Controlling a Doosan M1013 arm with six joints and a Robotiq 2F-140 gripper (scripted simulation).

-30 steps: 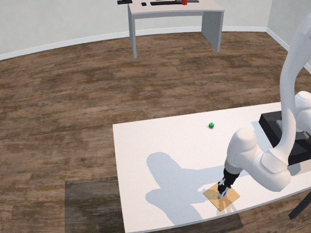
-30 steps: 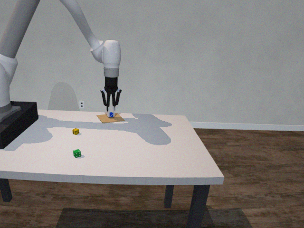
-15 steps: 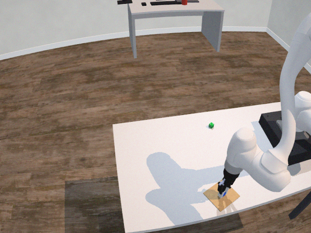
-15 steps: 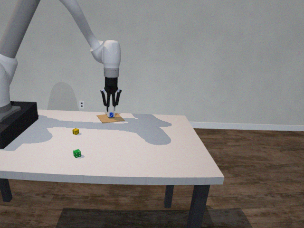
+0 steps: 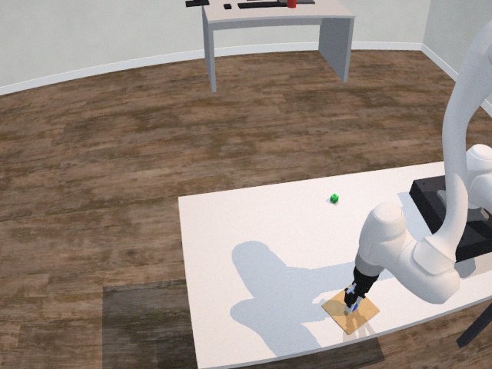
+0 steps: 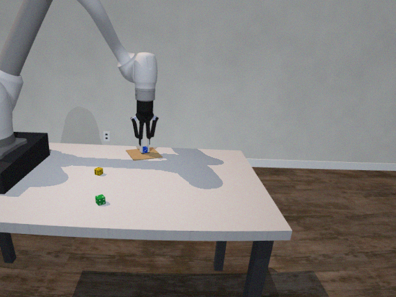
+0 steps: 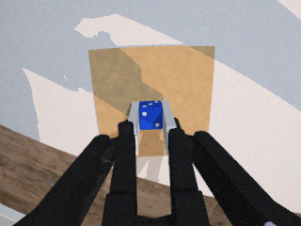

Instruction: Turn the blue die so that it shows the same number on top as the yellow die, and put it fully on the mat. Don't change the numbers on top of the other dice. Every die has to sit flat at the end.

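Right now my hand is 4 cm above the tan mat. From my hand the other things lie so: yellow die: 12 cm behind, 27 cm to the right, 3 cm below; then blue die: 2 cm below; then green die: 3 cm behind, 48 cm to the right, 3 cm below.
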